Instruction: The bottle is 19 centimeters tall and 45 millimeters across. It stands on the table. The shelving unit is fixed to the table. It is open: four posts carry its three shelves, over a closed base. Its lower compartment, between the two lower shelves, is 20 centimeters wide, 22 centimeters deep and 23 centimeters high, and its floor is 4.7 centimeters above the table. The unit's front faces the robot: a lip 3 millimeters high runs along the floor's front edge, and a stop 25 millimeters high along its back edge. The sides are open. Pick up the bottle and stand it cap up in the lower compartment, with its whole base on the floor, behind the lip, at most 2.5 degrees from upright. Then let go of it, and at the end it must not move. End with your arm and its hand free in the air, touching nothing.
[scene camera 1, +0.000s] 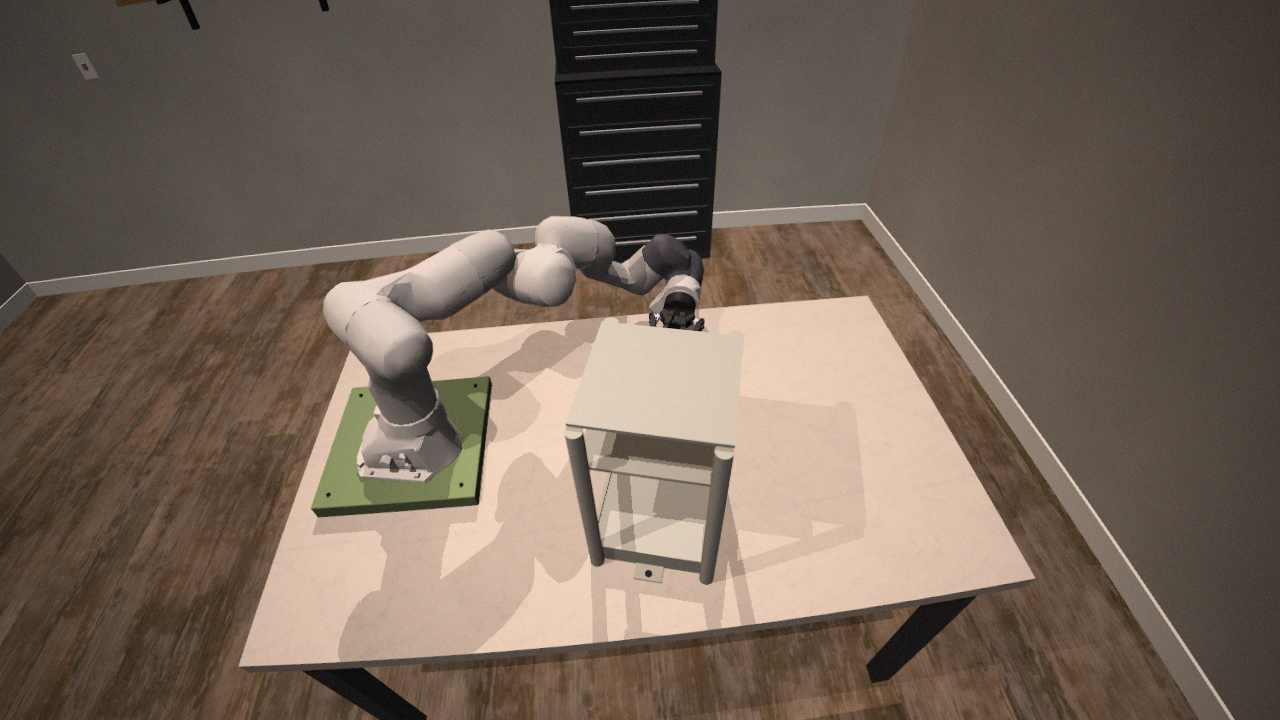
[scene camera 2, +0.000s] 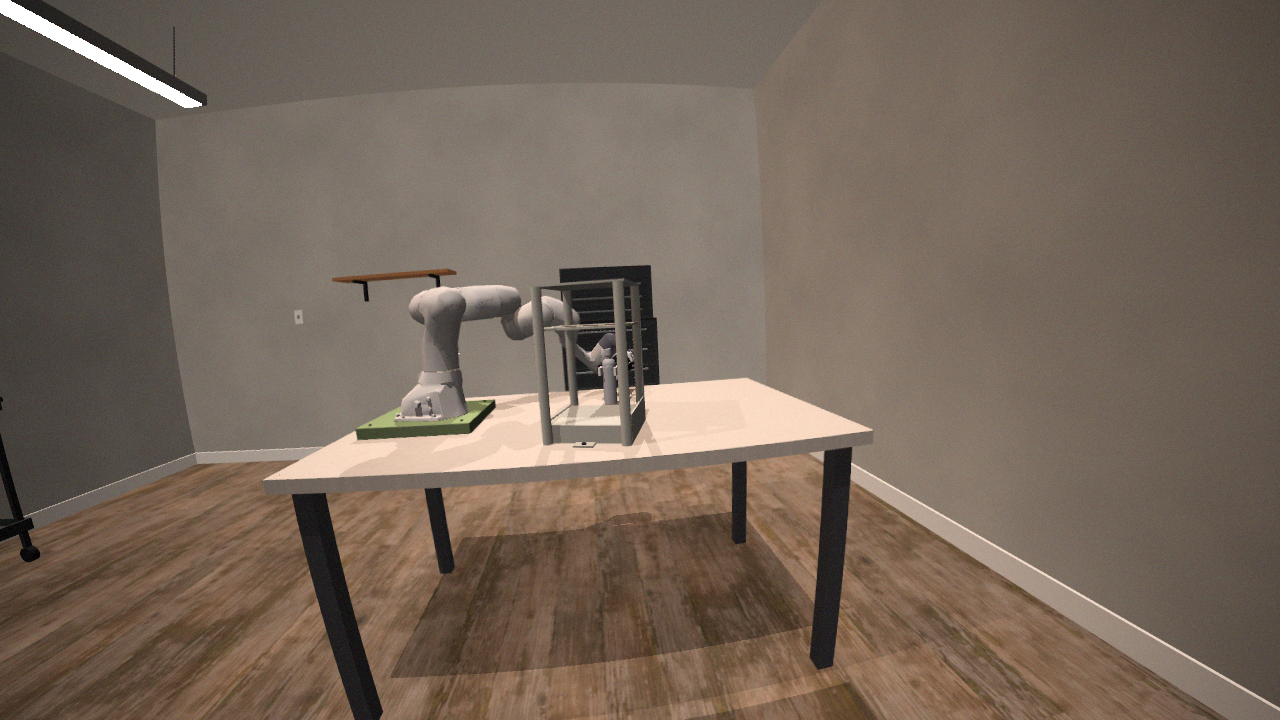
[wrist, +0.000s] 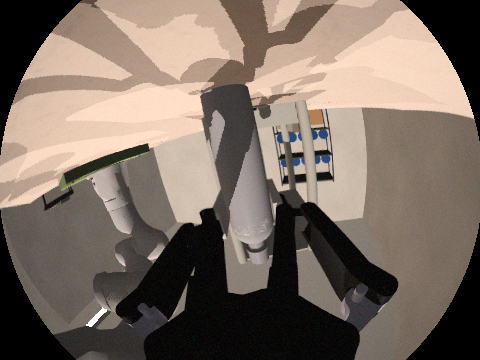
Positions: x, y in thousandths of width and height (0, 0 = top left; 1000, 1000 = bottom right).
Scene:
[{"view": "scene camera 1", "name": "shelving unit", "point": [532, 535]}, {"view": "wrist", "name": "gripper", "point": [518, 540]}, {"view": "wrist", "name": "grey bottle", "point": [476, 312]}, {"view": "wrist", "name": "shelving unit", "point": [616, 318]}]

